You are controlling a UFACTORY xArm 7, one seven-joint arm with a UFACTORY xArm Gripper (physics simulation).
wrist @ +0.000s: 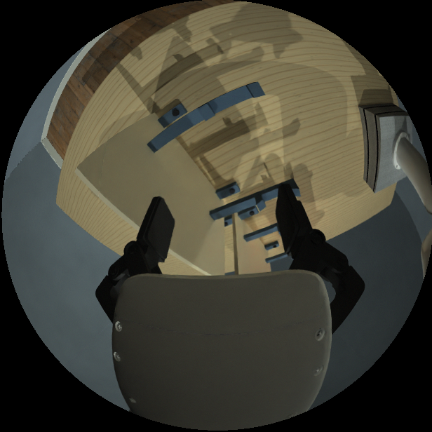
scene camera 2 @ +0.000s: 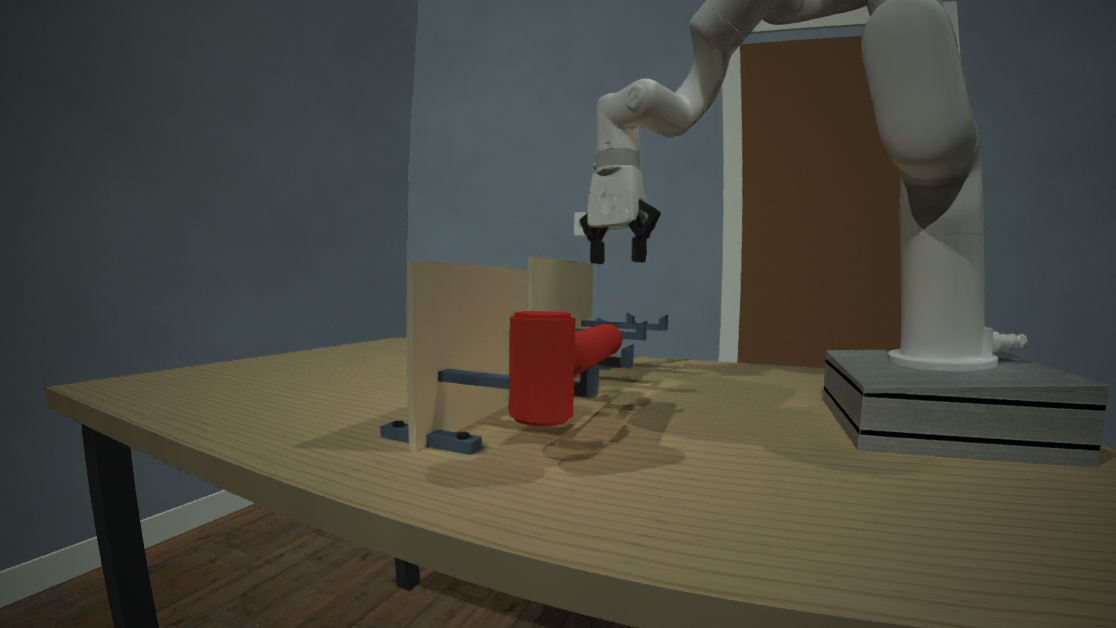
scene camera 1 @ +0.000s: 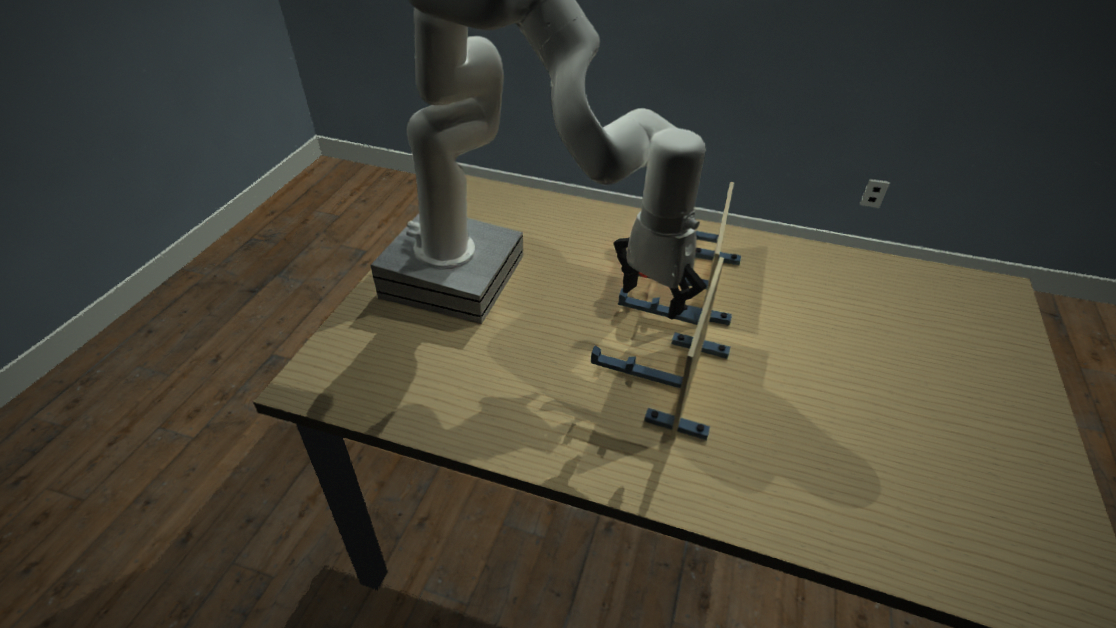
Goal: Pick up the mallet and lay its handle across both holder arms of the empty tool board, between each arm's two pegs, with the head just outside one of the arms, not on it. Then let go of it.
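Seen in the pictures: gripper, fingertip midpoint: (scene camera 2: pixel 617 262) (scene camera 1: pixel 651 301); arm's base at its link origin: (scene camera 2: pixel 940 362) (scene camera 1: pixel 444 250).
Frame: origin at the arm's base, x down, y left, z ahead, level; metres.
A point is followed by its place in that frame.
Observation:
The red mallet (scene camera 2: pixel 540 367) @(x -0.017, y 0.338, z 0.381 m) lies in the occupied board's holder, its head toward scene camera 2 and its handle pointing away. In scene camera 1 the arm's hand hides most of it; it does not show in the wrist view. The empty tool board (scene camera 1: pixel 705 308) @(x -0.123, y -0.108, z 0.561 m) (scene camera 2: pixel 560 287) @(x -0.077, y -0.066, z 0.556 m) (wrist: pixel 160 185) stands upright, with one blue holder arm (scene camera 1: pixel 636 367) @(x -0.014, y -0.176, z 0.475 m) (wrist: pixel 185 127) and a second holder arm (wrist: pixel 237 206), each with pegs. My gripper (scene camera 1: pixel 652 299) @(x -0.122, y -0.124, z 0.475 m) (scene camera 2: pixel 618 254) @(x -0.122, y -0.124, z 0.475 m) (wrist: pixel 220 203) is open and empty, pointing down above the level of the boards, near the empty board's second arm and away from the mallet head.
The occupied board (scene camera 1: pixel 725 218) @(x -0.103, y 0.194, z 0.535 m) (scene camera 2: pixel 468 320) @(x -0.041, y 0.236, z 0.525 m) stands in line with the empty one, a little apart. Blue feet (scene camera 1: pixel 675 423) (scene camera 2: pixel 454 441) stick out below both panels. The grey robot base block (scene camera 1: pixel 495 261) @(x 0.007, y 0.017, z 0.110 m) (scene camera 2: pixel 967 417) @(x 0.037, y 0.134, z 0.011 m) (wrist: pixel 380 150) stands across the table on the peg side of the boards.

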